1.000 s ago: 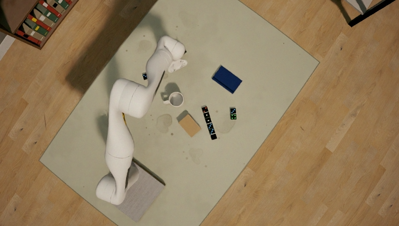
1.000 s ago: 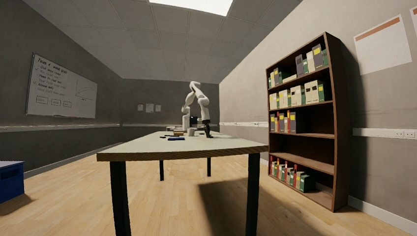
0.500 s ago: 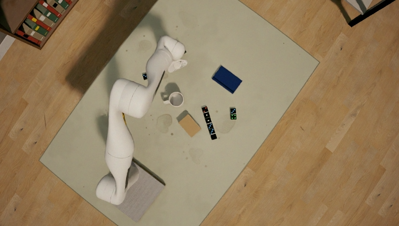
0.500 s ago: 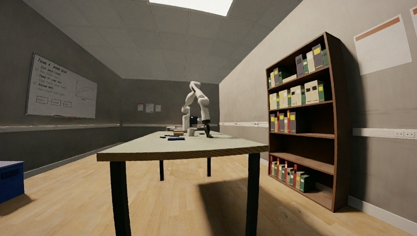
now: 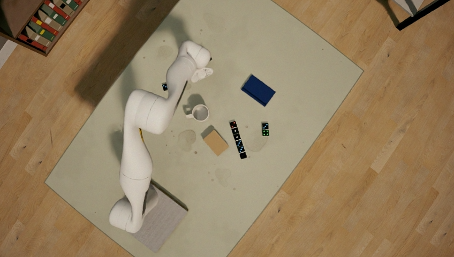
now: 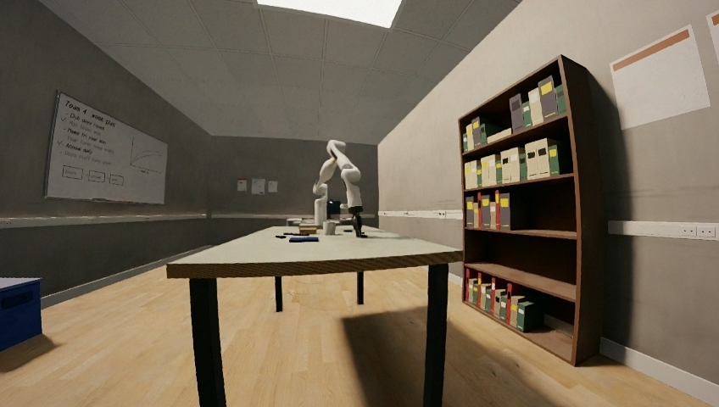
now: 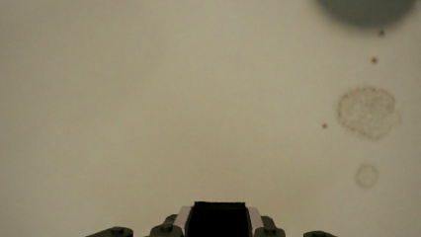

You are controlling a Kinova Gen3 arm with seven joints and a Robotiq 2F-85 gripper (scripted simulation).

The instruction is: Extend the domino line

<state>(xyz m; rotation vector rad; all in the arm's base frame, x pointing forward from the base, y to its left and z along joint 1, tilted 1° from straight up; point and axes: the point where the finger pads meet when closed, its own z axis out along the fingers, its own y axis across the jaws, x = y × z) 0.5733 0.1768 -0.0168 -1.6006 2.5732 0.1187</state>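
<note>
My gripper is now 1 cm short of the domino, 2 cm to the right of it and 1 cm above it. Round my hand: white mug 15 cm behind, 14 cm to the right, 1 cm above; then tan block 21 cm behind, 27 cm to the right.
</note>
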